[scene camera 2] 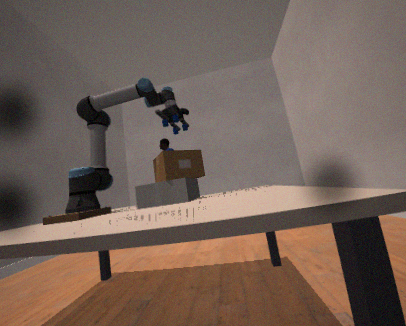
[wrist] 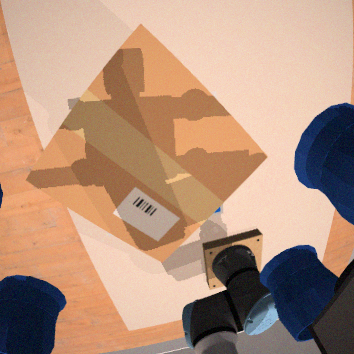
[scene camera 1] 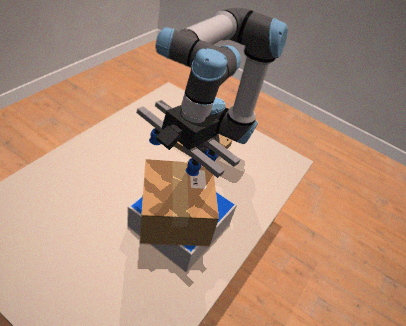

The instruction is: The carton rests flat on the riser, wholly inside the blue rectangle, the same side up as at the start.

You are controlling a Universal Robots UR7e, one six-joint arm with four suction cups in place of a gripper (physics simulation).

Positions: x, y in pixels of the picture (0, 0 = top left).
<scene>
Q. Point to the suction head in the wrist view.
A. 300, 284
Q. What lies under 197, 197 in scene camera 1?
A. A brown carton.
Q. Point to a grey riser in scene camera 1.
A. At 184, 256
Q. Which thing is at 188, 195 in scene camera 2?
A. A grey riser.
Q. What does the suction head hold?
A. Nothing.
</scene>
